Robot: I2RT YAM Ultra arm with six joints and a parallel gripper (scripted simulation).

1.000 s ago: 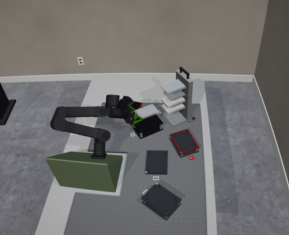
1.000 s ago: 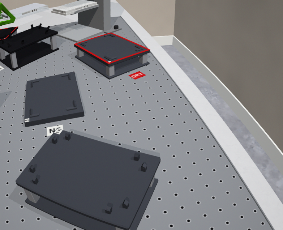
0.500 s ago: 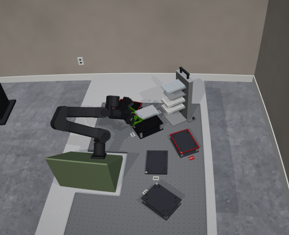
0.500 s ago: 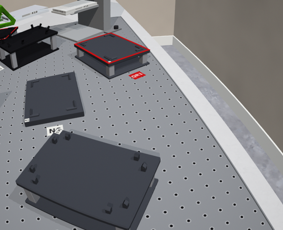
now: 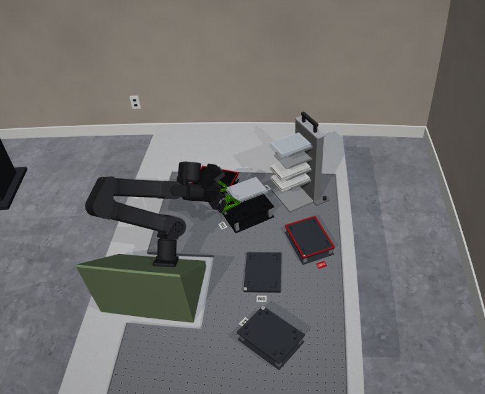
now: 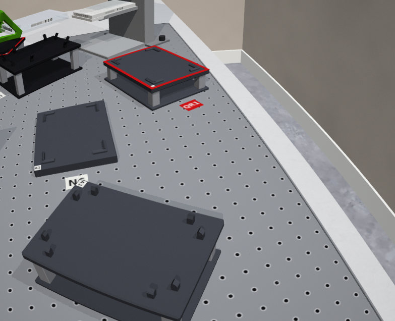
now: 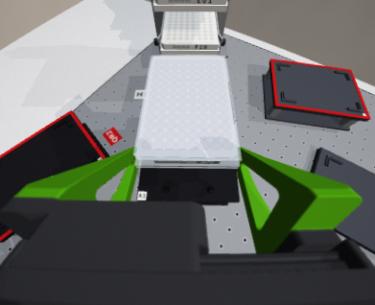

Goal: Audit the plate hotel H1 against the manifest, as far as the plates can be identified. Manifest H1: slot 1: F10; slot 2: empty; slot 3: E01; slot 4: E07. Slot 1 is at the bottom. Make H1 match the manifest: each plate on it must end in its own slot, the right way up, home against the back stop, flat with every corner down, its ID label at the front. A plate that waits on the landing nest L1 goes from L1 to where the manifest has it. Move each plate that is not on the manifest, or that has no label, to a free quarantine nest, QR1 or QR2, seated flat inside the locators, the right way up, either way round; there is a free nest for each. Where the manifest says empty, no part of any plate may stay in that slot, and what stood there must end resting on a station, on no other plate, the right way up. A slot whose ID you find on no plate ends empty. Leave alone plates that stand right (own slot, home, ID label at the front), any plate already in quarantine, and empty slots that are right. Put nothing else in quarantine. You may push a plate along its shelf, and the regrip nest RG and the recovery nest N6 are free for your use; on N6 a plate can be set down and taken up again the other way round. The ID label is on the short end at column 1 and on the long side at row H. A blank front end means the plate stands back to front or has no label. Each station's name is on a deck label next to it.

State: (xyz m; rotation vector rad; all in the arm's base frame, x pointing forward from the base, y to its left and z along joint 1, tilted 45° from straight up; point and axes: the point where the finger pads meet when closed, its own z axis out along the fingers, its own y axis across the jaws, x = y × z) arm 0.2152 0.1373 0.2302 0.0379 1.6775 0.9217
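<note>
My gripper is now 5 cm short of the clear well plate and 2 cm to the right of it. Also, from my hand: H1 deck label: 13 cm ahead, 17 cm to the left, 13 cm below; black regrip nest RG: 5 cm ahead, 2 cm to the left, 7 cm below; red-rimmed nest QR2: 8 cm behind, 20 cm to the left, 9 cm below.
</note>
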